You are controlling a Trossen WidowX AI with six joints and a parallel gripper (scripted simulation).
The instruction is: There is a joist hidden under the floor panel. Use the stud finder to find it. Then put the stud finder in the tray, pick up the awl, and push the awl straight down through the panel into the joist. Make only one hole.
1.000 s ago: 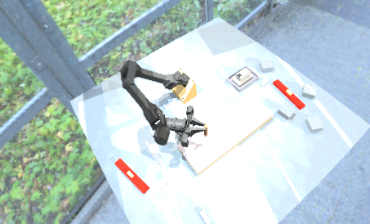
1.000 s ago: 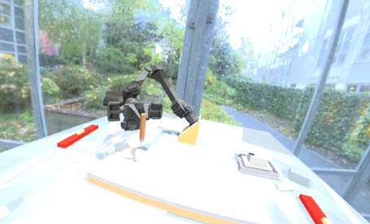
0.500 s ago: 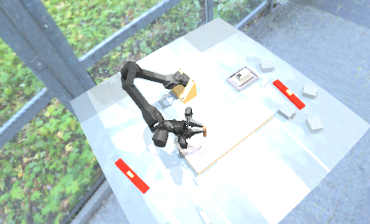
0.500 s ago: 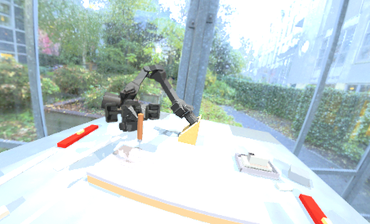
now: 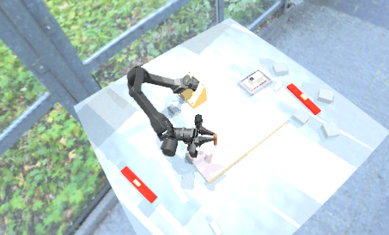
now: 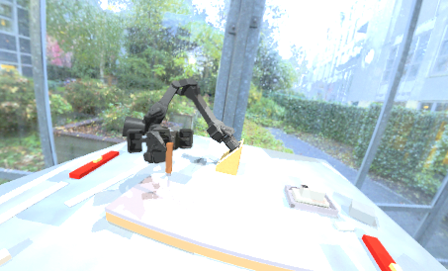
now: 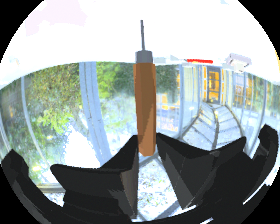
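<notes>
My gripper tip is now 60 mm above the awl. Also, from my gripper tip: tray: 460 mm to the left, 200 mm behind, 180 mm below; then stud finder: 450 mm to the left, 200 mm behind, 140 mm below; then light: 430 mm to the left, 200 mm behind, 130 mm below.
</notes>
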